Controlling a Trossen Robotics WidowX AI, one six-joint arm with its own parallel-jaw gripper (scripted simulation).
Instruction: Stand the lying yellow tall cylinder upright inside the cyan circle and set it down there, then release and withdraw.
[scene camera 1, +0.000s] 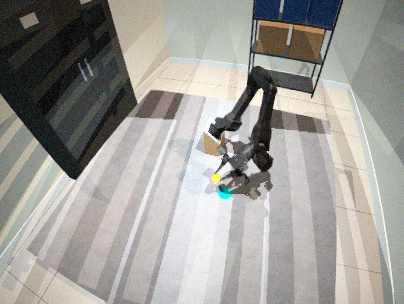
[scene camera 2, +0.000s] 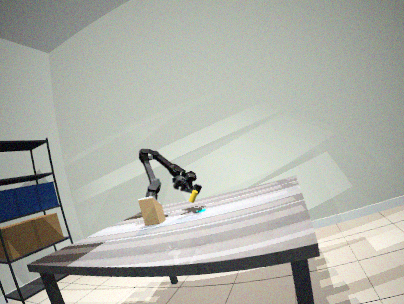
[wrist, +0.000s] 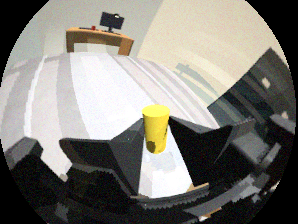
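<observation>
What I'm carrying in my gripper (wrist: 156, 120) is a yellow tall cylinder (wrist: 156, 117).
</observation>
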